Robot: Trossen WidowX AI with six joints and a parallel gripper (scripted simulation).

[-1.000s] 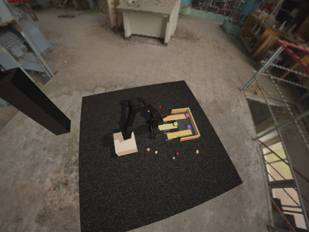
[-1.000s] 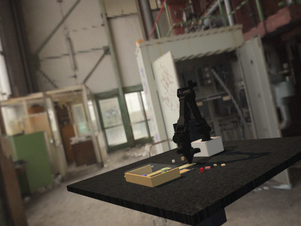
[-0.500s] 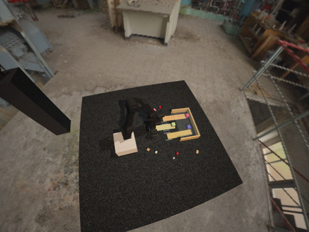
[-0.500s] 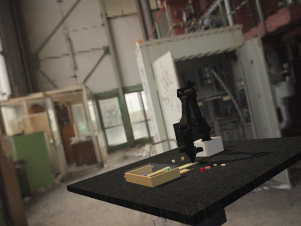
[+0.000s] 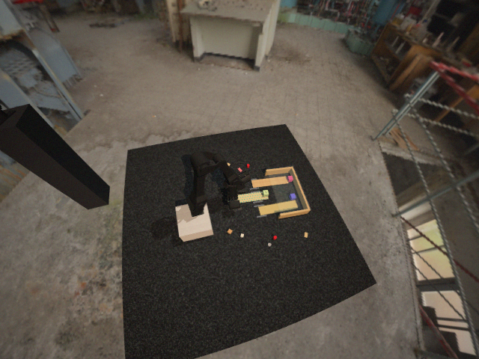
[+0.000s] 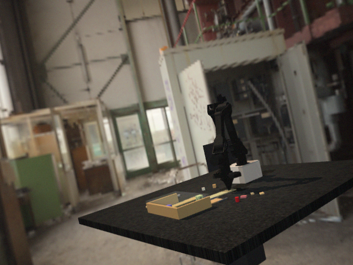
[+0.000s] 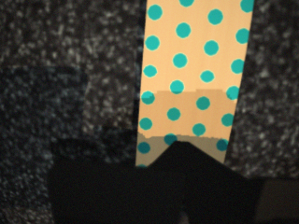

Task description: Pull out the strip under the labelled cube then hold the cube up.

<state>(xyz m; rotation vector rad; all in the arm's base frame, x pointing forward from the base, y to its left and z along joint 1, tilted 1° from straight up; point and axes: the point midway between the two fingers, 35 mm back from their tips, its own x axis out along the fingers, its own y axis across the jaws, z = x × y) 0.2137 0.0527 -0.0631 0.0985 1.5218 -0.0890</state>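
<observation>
My gripper tip is now 21 cm short of the labelled cube, 3 cm to the left of it and 2 cm below it.
</observation>
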